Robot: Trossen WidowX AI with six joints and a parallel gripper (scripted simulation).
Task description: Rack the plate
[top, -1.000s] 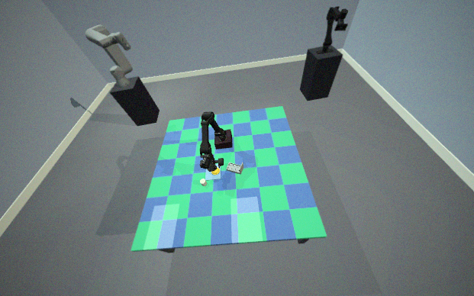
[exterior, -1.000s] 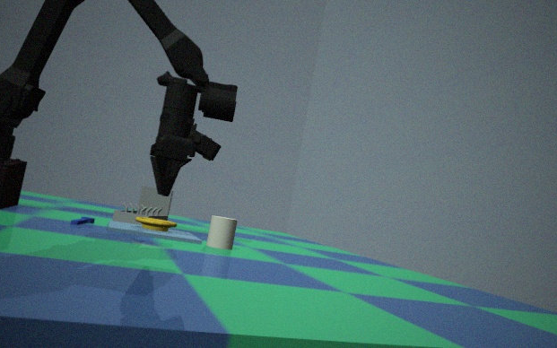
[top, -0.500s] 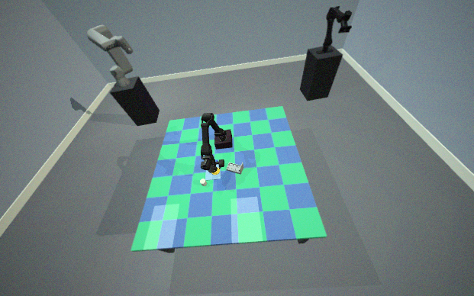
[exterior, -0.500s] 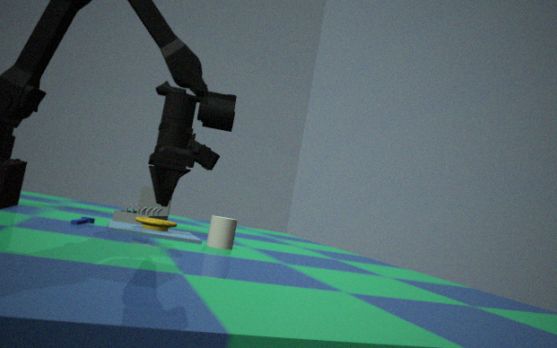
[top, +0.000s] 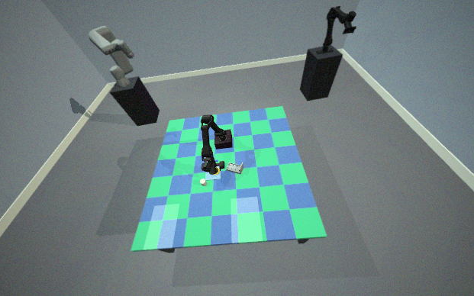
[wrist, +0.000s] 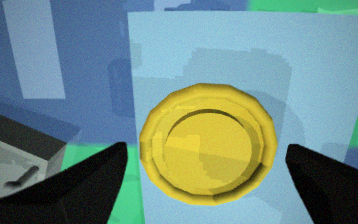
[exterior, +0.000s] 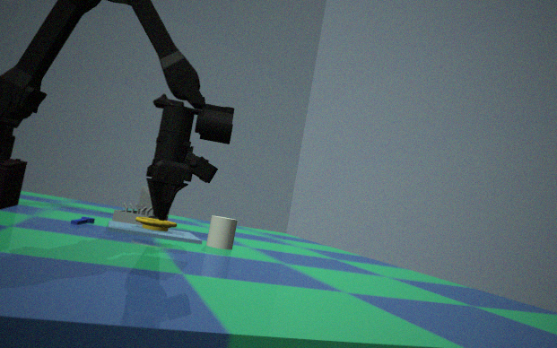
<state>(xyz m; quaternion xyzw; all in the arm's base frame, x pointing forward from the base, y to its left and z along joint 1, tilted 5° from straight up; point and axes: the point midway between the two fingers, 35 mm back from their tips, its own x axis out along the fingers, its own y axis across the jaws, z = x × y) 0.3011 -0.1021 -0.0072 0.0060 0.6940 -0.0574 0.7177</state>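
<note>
Right now my gripper tip is 10 mm above the yellow plate. Round my gripper tip: light blue mat (20 mm to the right, 20 mm below, 10 mm behind); then blue spoon (130 mm behind, 20 mm below, 10 mm to the right); then beige cup (100 mm to the right, 90 mm ahead).
</note>
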